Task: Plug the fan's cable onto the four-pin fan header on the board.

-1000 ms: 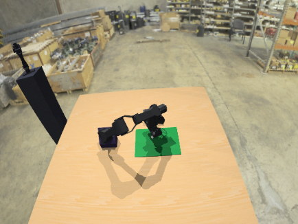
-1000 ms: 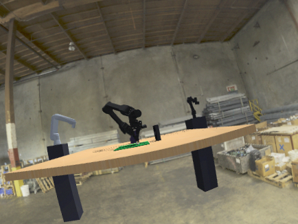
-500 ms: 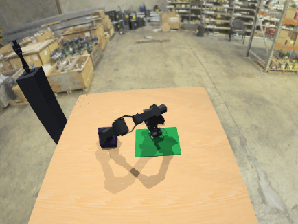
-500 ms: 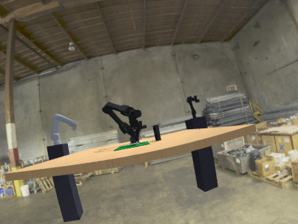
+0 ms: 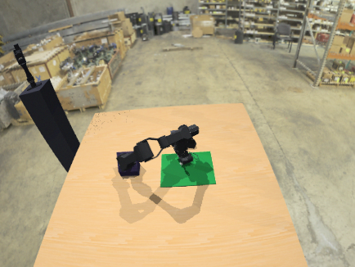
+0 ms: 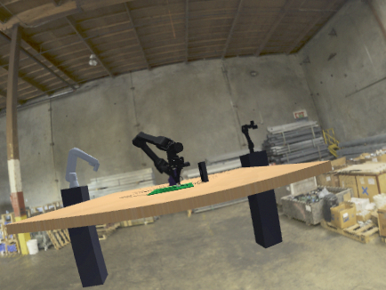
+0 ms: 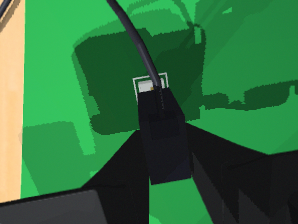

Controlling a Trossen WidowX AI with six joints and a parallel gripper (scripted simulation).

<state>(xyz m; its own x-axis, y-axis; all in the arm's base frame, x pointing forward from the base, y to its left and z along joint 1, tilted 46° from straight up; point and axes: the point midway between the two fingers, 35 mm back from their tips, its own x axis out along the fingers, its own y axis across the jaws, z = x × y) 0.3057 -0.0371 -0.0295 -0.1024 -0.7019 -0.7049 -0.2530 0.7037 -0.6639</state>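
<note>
Now: the black fan plug 1 cm ahead of my gripper tip and 1 cm above it. The rest, counted from my gripper tip: green board (2 cm ahead, 4 cm to the right, 5 cm below); then four-pin header (1 cm ahead, 4 cm below); then black fan (2 cm ahead, 15 cm to the left, 2 cm above).
</note>
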